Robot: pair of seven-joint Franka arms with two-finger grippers.
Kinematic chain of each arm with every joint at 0, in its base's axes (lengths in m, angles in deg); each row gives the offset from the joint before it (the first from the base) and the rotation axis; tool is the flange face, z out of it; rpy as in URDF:
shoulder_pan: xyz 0 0 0.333 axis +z
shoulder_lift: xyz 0 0 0 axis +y
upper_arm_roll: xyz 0 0 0.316 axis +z
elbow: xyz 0.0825 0 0 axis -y
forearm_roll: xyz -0.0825 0 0.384 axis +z
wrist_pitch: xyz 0 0 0 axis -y
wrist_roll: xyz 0.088 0 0 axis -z
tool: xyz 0 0 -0.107 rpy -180 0 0
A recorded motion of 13 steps. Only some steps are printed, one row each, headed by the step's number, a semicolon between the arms.
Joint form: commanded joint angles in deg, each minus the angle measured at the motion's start. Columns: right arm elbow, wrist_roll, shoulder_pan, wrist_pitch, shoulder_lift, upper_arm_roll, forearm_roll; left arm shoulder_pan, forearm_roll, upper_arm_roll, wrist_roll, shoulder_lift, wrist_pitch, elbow.
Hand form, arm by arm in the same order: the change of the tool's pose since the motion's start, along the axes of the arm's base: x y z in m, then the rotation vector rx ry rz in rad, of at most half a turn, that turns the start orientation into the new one. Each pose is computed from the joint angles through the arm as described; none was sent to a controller.
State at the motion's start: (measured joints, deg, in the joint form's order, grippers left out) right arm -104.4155 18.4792 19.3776 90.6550 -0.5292 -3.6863 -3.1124; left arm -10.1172 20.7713 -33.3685 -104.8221 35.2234 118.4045 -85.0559
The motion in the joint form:
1: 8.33 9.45 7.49 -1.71 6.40 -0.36 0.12; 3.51 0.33 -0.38 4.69 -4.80 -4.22 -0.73
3: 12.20 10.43 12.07 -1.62 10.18 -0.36 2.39; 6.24 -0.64 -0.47 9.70 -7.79 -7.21 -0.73
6: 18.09 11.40 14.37 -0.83 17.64 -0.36 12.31; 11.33 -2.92 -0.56 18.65 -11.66 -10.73 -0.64
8: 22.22 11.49 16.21 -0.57 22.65 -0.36 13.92; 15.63 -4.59 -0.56 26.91 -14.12 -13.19 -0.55
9: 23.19 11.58 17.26 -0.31 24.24 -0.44 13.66; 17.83 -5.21 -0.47 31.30 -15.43 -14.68 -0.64
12: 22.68 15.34 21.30 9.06 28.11 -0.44 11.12; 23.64 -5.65 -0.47 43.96 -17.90 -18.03 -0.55
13: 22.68 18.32 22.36 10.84 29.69 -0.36 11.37; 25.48 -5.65 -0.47 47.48 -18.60 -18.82 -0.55
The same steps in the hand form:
1: 0.0108 0.0782 0.0028 -0.0366 -0.0270 -0.0376; 0.0101 0.0387 0.0412 0.0537 -0.0271 -0.0296
3: 0.0073 0.1336 -0.0047 -0.0068 -0.0183 0.0180; 0.0179 0.0694 0.0688 0.0784 -0.0295 -0.0616
6: 0.0168 0.1903 -0.0351 0.1241 0.0674 0.0037; 0.0317 0.1241 0.1048 0.0943 -0.0240 -0.1139
8: 0.0225 0.2226 -0.0574 0.1358 0.0888 0.0278; 0.0410 0.1703 0.1269 0.1044 -0.0136 -0.1725
9: 0.0215 0.2351 -0.0676 0.1254 0.0917 0.0437; 0.0437 0.1950 0.1369 0.1153 -0.0041 -0.2056
12: 0.0174 0.2818 -0.1069 0.1114 -0.0098 0.0488; 0.0498 0.2590 0.1572 0.1482 0.0205 -0.3193
13: 0.0133 0.2957 -0.1235 0.1044 -0.0141 0.0131; 0.0509 0.2791 0.1629 0.1578 0.0265 -0.3474

